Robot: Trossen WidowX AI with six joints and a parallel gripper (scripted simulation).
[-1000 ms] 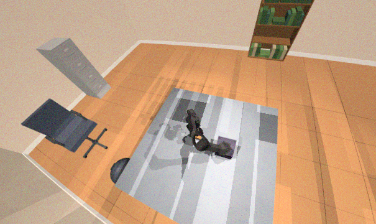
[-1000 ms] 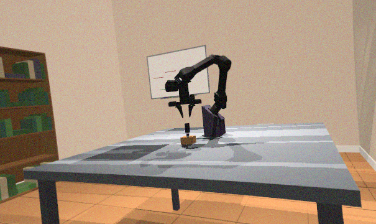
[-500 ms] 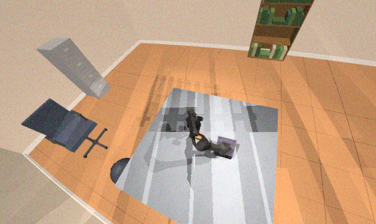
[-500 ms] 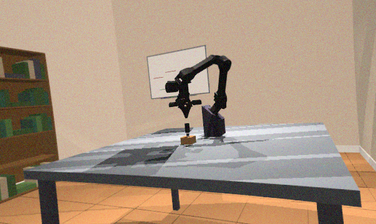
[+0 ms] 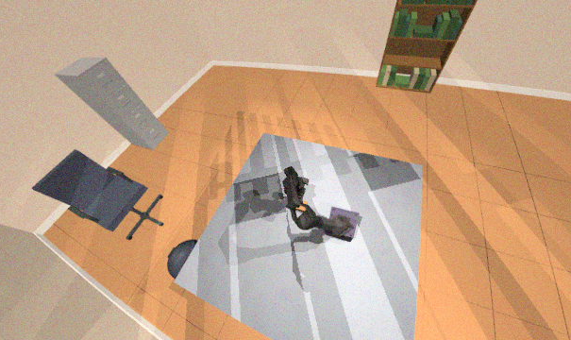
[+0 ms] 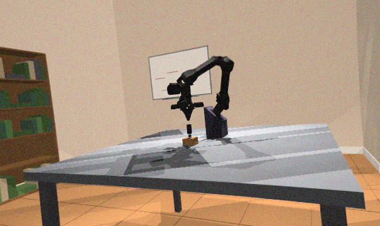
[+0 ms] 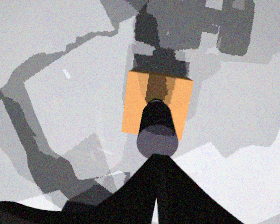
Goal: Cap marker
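Now: gripper tip 5 cm above the dark cap. The rest, counted from my gripper tip: holder block (12 cm below).
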